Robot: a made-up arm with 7 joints.
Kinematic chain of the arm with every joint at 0, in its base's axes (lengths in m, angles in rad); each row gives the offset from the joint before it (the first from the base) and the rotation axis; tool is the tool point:
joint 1: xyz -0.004 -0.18 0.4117 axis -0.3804 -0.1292 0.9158
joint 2: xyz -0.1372 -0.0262 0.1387 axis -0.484 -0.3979 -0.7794
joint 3: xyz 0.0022 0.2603 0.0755 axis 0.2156 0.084 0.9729
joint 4: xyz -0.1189 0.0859 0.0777 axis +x
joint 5: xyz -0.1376 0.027 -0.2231 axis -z
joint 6: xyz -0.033 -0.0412 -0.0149 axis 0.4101 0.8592 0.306
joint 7: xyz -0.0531 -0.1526 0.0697 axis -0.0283 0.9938 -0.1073
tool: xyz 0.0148 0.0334 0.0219
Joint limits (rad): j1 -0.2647..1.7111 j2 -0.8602..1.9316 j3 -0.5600..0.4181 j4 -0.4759..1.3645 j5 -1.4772..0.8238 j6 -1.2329..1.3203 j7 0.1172..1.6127
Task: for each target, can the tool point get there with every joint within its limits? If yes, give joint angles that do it. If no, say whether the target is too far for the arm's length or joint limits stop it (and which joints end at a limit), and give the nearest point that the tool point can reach.
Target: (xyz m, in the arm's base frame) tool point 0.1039 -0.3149 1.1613
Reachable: no: joint limits stop it (at a limit: joint 1, joint 2, joint 4, joint 7) | nearest point 0.0248 -0.4685 0.8639 | short by 0.344 m
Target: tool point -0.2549 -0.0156 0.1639
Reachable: yes | joints 0.8532 0.8060 0.2166 0.9243 -0.2058 0.9296 0.9682
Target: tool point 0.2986 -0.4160 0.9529
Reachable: no: joint limits stop it (at a limit: joint 1, joint 2, joint 3, joint 4, joint 7) | nearest point 0.0782 -0.4859 0.8228 | short by 0.265 m
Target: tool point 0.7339 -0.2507 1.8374
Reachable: no: too far | nearest point 0.4648 -0.1622 0.6929 | short by 1.179 m
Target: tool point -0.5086 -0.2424 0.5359
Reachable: yes | joints 0.7010 -0.6159 -0.1266 0.4686 -0.4447 0.8276 0.5073
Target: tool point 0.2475 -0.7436 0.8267
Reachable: no: joint limits stop it (at a limit: joint 1, joint 2, joint 3, joint 4, joint 6, joint 7) | nearest point 0.0453 -0.6105 0.8546 | short by 0.244 m
